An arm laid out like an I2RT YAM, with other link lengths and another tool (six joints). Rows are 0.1 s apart.
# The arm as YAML. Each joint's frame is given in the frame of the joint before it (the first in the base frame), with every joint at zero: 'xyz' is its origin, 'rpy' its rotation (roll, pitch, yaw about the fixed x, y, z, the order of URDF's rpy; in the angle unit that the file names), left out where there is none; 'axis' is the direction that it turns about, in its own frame. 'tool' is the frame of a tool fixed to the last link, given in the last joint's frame.
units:
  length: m
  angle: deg
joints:
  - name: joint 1
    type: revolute
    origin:
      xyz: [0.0, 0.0, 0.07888]
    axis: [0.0, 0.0, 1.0]
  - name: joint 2
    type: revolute
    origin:
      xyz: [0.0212, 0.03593, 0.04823]
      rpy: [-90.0, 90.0, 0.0]
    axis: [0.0, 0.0, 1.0]
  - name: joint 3
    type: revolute
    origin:
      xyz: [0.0, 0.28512, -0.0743]
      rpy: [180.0, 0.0, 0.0]
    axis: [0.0, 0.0, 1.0]
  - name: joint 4
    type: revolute
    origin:
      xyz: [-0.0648, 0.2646, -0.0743]
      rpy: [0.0, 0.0, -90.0]
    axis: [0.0, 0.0, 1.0]
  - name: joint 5
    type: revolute
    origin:
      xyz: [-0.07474, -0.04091, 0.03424]
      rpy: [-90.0, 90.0, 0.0]
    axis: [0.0, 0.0, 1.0]
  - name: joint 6
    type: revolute
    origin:
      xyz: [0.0, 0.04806, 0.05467]
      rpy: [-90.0, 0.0, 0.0]
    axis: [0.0, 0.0, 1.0]
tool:
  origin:
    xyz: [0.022, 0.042, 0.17]
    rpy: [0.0, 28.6, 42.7]
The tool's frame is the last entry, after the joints.
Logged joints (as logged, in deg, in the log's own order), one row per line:
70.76, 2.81, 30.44, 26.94, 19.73, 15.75
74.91, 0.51, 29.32, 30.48, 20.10, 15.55
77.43, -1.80, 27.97, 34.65, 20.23, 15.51
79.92, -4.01, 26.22, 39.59, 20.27, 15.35
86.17, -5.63, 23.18, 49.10, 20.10, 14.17
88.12, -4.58, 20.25, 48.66, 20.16, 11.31
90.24, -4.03, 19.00, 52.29, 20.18, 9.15
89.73, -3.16, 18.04, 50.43, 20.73, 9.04
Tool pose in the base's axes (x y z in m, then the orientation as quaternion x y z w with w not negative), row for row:
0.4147, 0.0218, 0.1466, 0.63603, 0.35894, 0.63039, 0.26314
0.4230, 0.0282, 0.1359, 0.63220, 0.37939, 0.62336, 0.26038
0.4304, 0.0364, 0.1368, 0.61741, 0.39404, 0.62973, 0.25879
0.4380, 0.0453, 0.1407, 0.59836, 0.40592, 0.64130, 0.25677
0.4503, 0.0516, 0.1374, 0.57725, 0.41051, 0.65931, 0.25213
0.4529, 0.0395, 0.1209, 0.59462, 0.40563, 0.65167, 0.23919
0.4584, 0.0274, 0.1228, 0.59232, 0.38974, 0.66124, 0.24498
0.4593, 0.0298, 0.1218, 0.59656, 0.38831, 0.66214, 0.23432
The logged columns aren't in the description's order. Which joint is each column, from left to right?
Columns, left to right: joint 2, joint 6, joint 5, joint 4, joint 3, joint 1.
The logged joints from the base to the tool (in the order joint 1, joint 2, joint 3, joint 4, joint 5, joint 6), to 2 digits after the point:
15.75, 70.76, 19.73, 26.94, 30.44, 2.81
15.55, 74.91, 20.10, 30.48, 29.32, 0.51
15.51, 77.43, 20.23, 34.65, 27.97, -1.80
15.35, 79.92, 20.27, 39.59, 26.22, -4.01
14.17, 86.17, 20.10, 49.10, 23.18, -5.63
11.31, 88.12, 20.16, 48.66, 20.25, -4.58
9.15, 90.24, 20.18, 52.29, 19.00, -4.03
9.04, 89.73, 20.73, 50.43, 18.04, -3.16

